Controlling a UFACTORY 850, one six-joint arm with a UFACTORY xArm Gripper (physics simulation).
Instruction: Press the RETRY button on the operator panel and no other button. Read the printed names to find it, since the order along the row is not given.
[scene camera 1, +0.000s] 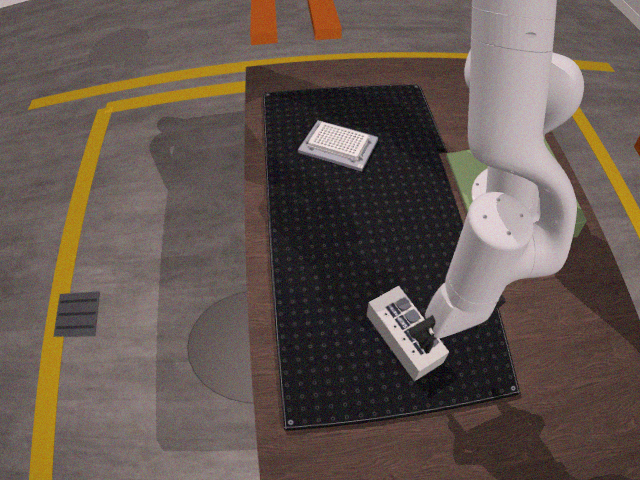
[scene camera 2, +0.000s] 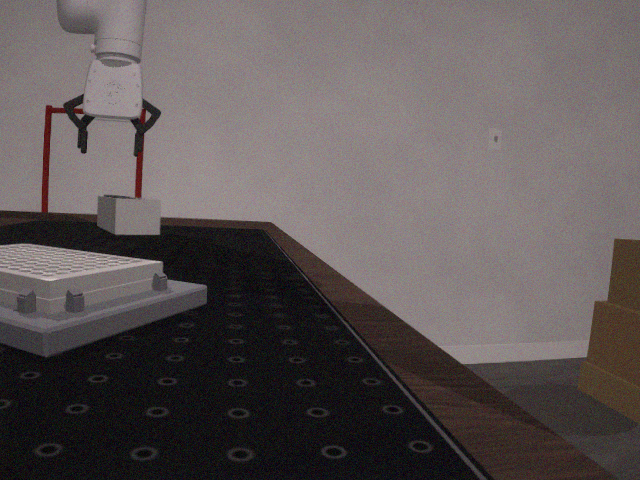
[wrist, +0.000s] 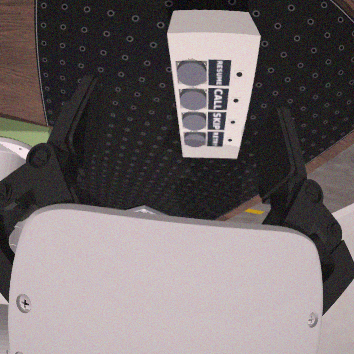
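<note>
The white operator panel (scene camera 1: 382, 300) (scene camera 2: 136, 217) (wrist: 215, 46) stands on the black mat. In the wrist view, its row reads, top to bottom, RESUME (wrist: 192, 73), CALL (wrist: 193, 99), SKIP (wrist: 193, 121) and RETRY. The round grey RETRY button (wrist: 194, 139) (scene camera 1: 403, 303) is at the row's lower end in the wrist view, and at the upper-left end in scene camera 1, where the gripper hides the other end's buttons. My gripper (scene camera 1: 423, 335) (scene camera 2: 110, 153) (wrist: 185, 105) is open and empty. It hangs above the panel, with a gap visible in scene camera 2.
A white well plate (scene camera 1: 338, 139) (scene camera 2: 72, 263) sits on a grey holder (scene camera 1: 356, 164) (scene camera 2: 124, 320) at the other end of the black mat (scene camera 1: 330, 232) (scene camera 2: 206, 434). The green base block (scene camera 1: 461, 167) is beside the mat. A red frame (scene camera 2: 46, 160) stands behind the table.
</note>
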